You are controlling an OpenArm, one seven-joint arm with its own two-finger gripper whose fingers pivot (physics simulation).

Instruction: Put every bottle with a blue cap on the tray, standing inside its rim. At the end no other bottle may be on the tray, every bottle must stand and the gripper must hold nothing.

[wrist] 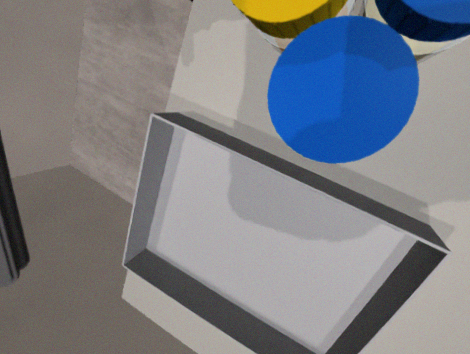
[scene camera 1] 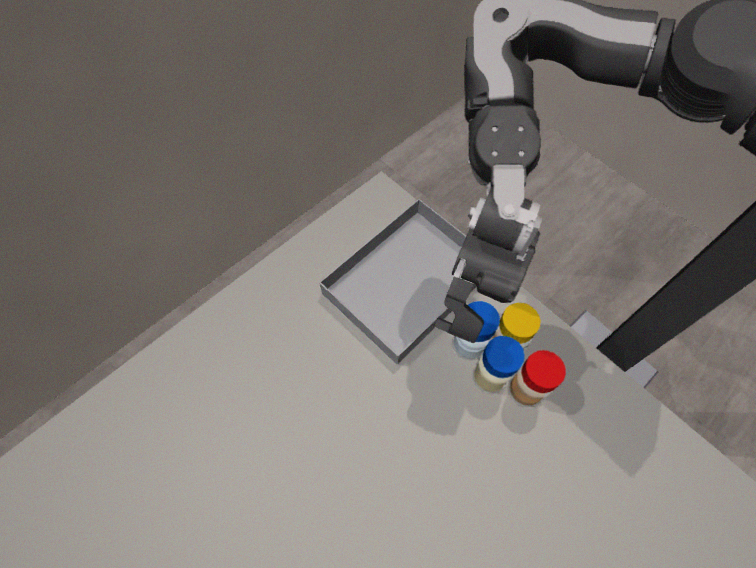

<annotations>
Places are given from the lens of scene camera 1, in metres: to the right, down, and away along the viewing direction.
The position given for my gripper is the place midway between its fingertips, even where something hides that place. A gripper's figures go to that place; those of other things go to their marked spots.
my gripper (scene camera 1: 474, 283): 0.13, 0.00, 0.67
grey tray (scene camera 1: 393, 288): 0.03, 0.01, 0.85
yellow-capped bottle (scene camera 1: 520, 321): 0.20, 0.05, 0.71
red-capped bottle (scene camera 1: 543, 371): 0.23, 0.12, 0.68
blue-capped bottle (scene camera 1: 466, 350): 0.14, 0.10, 0.76
The marked spots on the yellow-capped bottle and the grey tray are 0.23 m apart.
</annotations>
